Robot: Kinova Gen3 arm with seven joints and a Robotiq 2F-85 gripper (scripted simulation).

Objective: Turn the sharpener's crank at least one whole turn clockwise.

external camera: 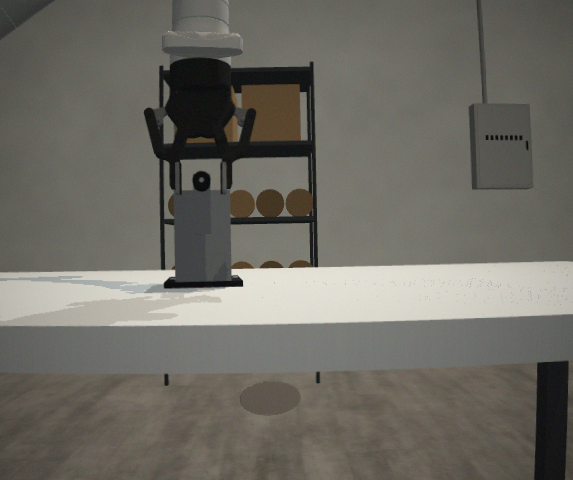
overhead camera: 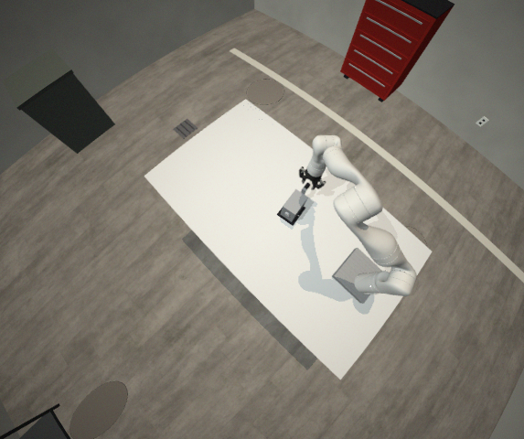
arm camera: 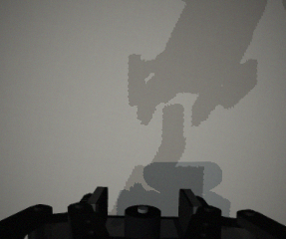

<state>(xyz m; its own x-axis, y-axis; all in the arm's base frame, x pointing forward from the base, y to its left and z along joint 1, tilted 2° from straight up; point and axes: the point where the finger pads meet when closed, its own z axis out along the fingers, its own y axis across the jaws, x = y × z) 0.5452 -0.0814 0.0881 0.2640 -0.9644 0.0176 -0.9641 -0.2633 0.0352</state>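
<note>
Right now my hand is 20 mm to the right of the knob.
</note>
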